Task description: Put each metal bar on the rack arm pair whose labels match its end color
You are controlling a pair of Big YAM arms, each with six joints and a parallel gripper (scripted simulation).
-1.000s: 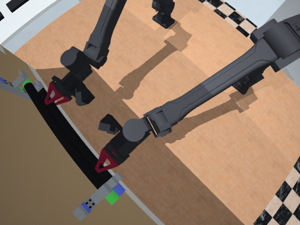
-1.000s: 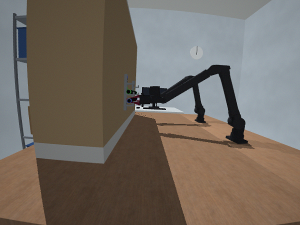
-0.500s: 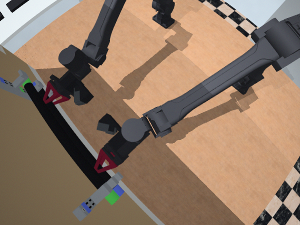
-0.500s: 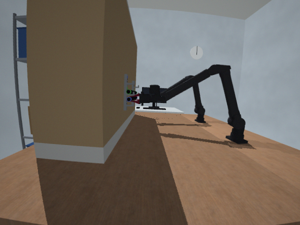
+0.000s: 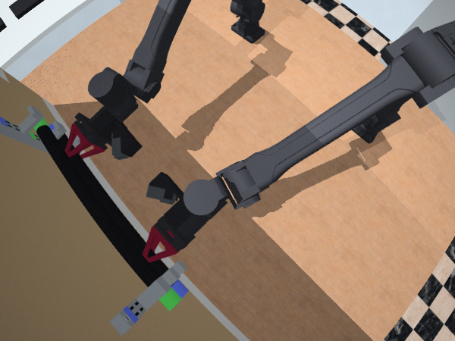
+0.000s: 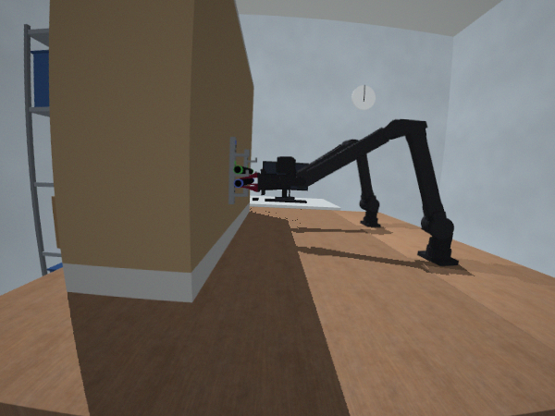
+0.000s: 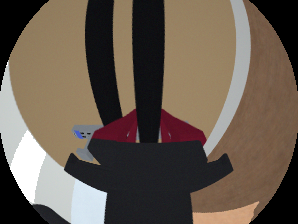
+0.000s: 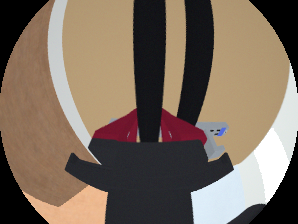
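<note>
Now: the blue-ended bar 15 cm to the left of my right hand. Round my right hand: brown wall: 21 cm above, 19 cm ahead, 17 cm to the left; green-ended bar: 15 cm to the left, 5 cm above, 1 cm ahead.
</note>
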